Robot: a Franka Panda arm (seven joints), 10 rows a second.
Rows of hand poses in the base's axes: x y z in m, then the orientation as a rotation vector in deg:
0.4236, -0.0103, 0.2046, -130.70, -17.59, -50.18
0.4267, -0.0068, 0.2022, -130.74, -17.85, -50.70
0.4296, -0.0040, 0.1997, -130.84, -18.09, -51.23
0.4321, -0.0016, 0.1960, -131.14, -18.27, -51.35
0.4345, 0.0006, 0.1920, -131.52, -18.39, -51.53
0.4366, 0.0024, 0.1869, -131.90, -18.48, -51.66
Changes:
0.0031, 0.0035, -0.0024, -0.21, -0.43, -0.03
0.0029, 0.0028, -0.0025, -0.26, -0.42, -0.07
0.0025, 0.0024, -0.0037, -0.35, -0.08, -0.03
0.0024, 0.0022, -0.0040, -0.41, -0.09, -0.12
0.0021, 0.0018, -0.0051, -0.39, -0.05, -0.12

